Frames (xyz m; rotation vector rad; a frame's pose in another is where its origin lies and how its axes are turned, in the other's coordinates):
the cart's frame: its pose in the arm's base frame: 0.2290 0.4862 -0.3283 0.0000 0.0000 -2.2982
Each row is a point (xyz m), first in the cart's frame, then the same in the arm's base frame.
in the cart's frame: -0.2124 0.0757 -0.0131
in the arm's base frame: 0.4268 0.5945 -0.3414
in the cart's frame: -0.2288 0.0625 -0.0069
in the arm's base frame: 0.4278 0.6155 -0.3352
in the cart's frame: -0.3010 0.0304 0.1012
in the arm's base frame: 0.4519 0.6908 -0.2271
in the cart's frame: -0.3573 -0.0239 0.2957
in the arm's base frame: 0.4487 0.7690 -0.0326
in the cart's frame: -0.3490 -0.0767 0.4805
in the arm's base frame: 0.4038 0.7979 0.1522
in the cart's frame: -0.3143 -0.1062 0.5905
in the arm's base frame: 0.3587 0.7916 0.2622
